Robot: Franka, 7 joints.
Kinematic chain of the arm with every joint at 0, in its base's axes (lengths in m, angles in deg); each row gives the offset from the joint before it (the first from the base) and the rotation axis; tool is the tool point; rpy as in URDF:
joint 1: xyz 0 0 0.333 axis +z
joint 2: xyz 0 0 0 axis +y
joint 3: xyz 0 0 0.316 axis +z
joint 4: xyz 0.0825 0 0 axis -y
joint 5: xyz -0.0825 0 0.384 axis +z
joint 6: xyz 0 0 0 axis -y
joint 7: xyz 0.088 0 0 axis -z
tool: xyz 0 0 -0.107 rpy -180 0 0
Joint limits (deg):
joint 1: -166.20..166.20
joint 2: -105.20..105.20
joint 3: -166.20..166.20
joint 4: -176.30..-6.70
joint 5: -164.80..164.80
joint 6: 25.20..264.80
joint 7: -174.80..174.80
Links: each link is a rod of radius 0.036 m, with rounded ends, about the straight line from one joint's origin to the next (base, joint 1, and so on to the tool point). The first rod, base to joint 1, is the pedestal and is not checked.
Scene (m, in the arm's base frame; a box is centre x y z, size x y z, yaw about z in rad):
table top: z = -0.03
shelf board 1: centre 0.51 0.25 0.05 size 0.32 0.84 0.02 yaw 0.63
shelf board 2: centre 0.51 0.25 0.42 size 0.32 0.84 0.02 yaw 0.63
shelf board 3: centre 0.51 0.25 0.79 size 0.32 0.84 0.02 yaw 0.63
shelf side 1: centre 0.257 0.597 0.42 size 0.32 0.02 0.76 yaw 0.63
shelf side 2: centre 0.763 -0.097 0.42 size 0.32 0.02 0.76 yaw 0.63
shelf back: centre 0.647 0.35 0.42 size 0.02 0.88 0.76 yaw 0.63
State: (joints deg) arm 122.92 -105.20 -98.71 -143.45 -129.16 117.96 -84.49
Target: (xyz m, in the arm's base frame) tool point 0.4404 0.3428 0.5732
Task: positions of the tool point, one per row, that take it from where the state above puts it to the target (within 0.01 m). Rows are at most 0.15 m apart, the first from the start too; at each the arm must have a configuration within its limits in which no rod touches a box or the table.
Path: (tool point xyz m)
1: 0.3139 0.2940 0.2779
2: 0.2464 0.2905 0.2961
3: 0.1714 0.2801 0.2847
4: 0.0977 0.2532 0.2507
5: 0.1231 0.2813 0.3272
6: 0.1539 0.2827 0.4134
7: 0.1900 0.2524 0.4993
8: 0.2301 0.1894 0.5732
9: 0.3106 0.2330 0.5815
10: 0.3817 0.2864 0.5791
11: 0.4405 0.3428 0.5732

